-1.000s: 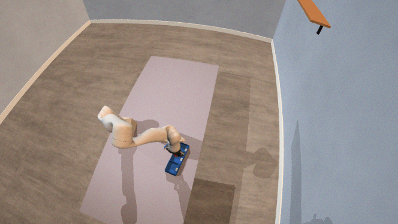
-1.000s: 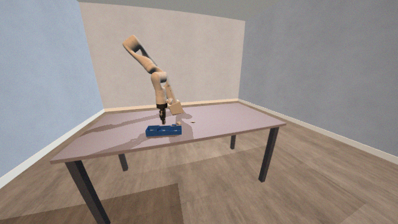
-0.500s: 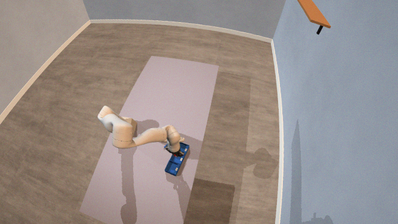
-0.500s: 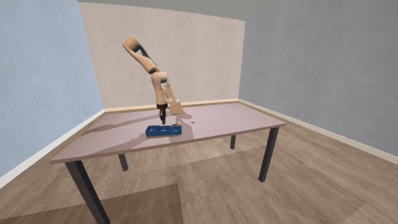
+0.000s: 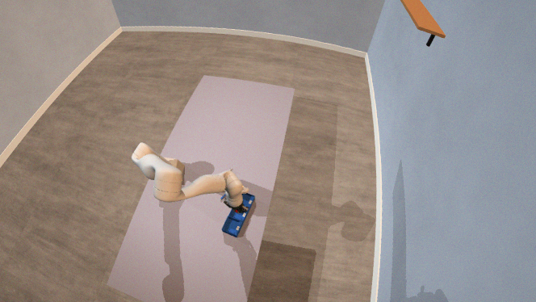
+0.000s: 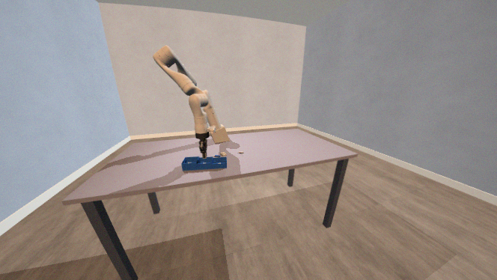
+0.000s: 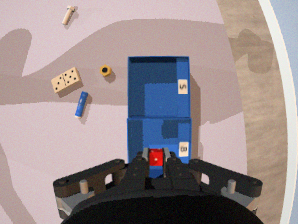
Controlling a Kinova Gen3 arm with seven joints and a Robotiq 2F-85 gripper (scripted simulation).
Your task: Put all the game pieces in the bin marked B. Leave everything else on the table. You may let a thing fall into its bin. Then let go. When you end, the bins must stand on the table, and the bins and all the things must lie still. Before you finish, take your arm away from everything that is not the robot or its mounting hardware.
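My gripper is now 5 cm above the blue bin and 1 cm short of it. Round my hand: blue stick: 10 cm behind, 9 cm to the left, 7 cm below; then red game piece: 1 cm below; then brass ring: 13 cm to the left, 7 cm below, 5 cm behind.
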